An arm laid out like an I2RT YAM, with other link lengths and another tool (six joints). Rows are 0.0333 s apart.
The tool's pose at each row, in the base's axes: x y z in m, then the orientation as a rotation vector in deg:
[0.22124, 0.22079, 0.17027, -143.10, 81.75, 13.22]
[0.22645, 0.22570, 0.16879, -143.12, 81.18, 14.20]
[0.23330, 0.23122, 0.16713, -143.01, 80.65, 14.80]
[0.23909, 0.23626, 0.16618, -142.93, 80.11, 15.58]
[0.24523, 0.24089, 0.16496, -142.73, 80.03, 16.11]
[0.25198, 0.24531, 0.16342, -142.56, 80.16, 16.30]
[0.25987, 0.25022, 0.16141, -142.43, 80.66, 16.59]
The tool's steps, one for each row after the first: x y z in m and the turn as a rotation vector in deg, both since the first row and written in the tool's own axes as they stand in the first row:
[-0.00101, -0.00667, 0.00281, -0.22, -0.71, -0.27]
[-0.00164, -0.01503, 0.00596, -0.20, -1.25, -0.52]
[-0.00260, -0.02234, 0.00830, -0.28, -1.89, -0.76]
[-0.00298, -0.02971, 0.01077, -0.32, -2.29, -0.71]
[-0.00279, -0.03746, 0.01348, -0.31, -2.43, -0.56]
[-0.00231, -0.04637, 0.01677, -0.50, -2.50, -0.18]

